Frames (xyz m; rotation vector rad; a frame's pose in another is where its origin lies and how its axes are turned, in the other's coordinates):
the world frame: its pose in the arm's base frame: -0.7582 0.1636 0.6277 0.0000 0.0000 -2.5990
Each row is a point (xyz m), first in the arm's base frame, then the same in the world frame.
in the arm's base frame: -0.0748 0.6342 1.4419
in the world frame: -0.8282 -0.0501 0.8142
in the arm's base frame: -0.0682 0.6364 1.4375
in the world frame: -0.8350 -0.0486 0.8098
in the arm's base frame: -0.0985 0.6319 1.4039
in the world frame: -0.8068 -0.0604 0.7762
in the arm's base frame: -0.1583 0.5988 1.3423
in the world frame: -0.7385 -0.0629 0.7146
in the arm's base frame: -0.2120 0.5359 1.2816
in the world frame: -0.6600 -0.0368 0.6539
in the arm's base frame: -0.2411 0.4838 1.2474
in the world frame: -0.6082 -0.0072 0.6197
